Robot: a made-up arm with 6 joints. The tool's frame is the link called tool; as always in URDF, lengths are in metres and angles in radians.
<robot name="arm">
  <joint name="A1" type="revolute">
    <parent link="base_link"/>
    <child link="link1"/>
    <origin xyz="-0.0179 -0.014 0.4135"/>
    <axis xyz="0 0 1"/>
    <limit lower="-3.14" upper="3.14"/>
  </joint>
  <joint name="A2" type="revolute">
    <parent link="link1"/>
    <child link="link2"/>
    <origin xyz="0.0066 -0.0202 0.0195"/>
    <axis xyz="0 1 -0.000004"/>
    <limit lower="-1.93" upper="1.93"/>
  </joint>
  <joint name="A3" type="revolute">
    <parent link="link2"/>
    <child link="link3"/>
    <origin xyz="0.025 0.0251 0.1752"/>
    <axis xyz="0 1 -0.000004"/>
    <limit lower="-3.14" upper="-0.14"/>
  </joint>
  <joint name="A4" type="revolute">
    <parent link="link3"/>
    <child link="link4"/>
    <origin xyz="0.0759 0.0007 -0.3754"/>
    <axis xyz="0 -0.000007 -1"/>
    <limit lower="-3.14" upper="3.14"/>
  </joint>
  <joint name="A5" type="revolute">
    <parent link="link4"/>
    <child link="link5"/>
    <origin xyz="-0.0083 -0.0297 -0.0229"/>
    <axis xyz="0 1 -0.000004"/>
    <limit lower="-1.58" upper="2"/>
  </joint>
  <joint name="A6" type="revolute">
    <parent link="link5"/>
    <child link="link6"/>
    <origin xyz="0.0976 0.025 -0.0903"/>
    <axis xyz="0 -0.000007 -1"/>
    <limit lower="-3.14" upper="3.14"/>
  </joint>
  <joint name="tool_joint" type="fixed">
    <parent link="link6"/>
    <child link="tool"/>
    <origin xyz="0.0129 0.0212 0.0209" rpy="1.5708 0 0"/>
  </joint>
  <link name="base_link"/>
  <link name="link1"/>
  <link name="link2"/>
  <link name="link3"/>
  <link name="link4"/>
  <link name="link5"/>
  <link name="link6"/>
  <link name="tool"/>
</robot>
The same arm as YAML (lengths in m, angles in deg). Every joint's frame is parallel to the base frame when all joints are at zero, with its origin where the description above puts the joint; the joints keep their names.
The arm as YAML. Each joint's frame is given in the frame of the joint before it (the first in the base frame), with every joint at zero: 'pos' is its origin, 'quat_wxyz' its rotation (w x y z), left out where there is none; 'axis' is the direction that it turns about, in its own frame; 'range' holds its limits. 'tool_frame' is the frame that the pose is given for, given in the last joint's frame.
length_unit: m
angle_unit: deg
joints:
  - joint: A1
    pos: [-0.0179, -0.014, 0.4135]
    axis: [0.0, 0.0, 1.0]
    range: [-179.91, 179.91]
  - joint: A2
    pos: [0.0066, -0.0202, 0.0195]
    axis: [0.0, 1.0, 0.0]
    range: [-110.58, 110.58]
  - joint: A3
    pos: [0.025, 0.0251, 0.1752]
    axis: [0.0, 1.0, 0.0]
    range: [-179.91, -8.02]
  - joint: A4
    pos: [0.0759, 0.0007, -0.3754]
    axis: [0.0, 0.0, -1.0]
    range: [-179.91, 179.91]
  - joint: A5
    pos: [-0.0083, -0.0297, -0.0229]
    axis: [0.0, 1.0, 0.0]
    range: [-90.53, 114.59]
  - joint: A6
    pos: [0.0976, 0.025, -0.0903]
    axis: [0.0, 0.0, -1.0]
    range: [-179.91, 179.91]
tool_frame:
  pos: [0.0129, 0.0212, 0.0209]
  quat_wxyz: [0.707105, 0.707108, 0.0, 0.0]

